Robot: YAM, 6 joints.
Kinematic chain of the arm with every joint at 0, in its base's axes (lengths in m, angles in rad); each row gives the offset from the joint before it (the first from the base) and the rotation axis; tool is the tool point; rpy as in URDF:
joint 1: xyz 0 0 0.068 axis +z
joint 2: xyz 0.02 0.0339 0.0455 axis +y
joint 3: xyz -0.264 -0.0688 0 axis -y
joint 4: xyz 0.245 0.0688 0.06 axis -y
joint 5: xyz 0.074 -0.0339 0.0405 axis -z
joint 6: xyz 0.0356 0 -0.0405 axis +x
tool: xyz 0 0 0 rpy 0 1.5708 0
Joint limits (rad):
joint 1: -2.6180..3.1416
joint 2: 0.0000..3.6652
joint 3: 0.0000..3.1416
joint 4: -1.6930..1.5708
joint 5: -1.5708..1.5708
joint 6: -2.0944..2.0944
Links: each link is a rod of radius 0.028 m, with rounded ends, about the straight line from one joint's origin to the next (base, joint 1, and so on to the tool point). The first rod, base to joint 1, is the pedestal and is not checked.
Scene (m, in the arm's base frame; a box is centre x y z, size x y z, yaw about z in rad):
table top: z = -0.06
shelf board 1: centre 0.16 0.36 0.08 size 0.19 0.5 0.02 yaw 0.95
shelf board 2: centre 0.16 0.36 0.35 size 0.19 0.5 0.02 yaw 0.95
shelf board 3: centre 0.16 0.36 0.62 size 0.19 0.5 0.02 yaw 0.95
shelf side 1: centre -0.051 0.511 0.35 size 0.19 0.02 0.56 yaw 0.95
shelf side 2: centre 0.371 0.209 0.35 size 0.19 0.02 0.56 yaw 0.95
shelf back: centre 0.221 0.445 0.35 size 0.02 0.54 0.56 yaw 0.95
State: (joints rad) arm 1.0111 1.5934 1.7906 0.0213 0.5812 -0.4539
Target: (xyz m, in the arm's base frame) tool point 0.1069 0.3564 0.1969
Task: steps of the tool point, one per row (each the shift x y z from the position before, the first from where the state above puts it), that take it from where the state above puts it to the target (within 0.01 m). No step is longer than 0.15 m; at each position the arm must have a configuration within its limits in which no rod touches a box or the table.
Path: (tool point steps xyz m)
1: -0.0387 -0.0493 0.0114
2: -0.0357 -0.0503 -0.0002
3: -0.0318 -0.0490 -0.0112
4: -0.0130 0.0670 -0.1031
5: -0.0395 0.0247 -0.1082
6: -0.0430 -0.0221 -0.0986
7: 0.0397 0.0766 0.0098
8: 0.0635 0.0677 -0.0098

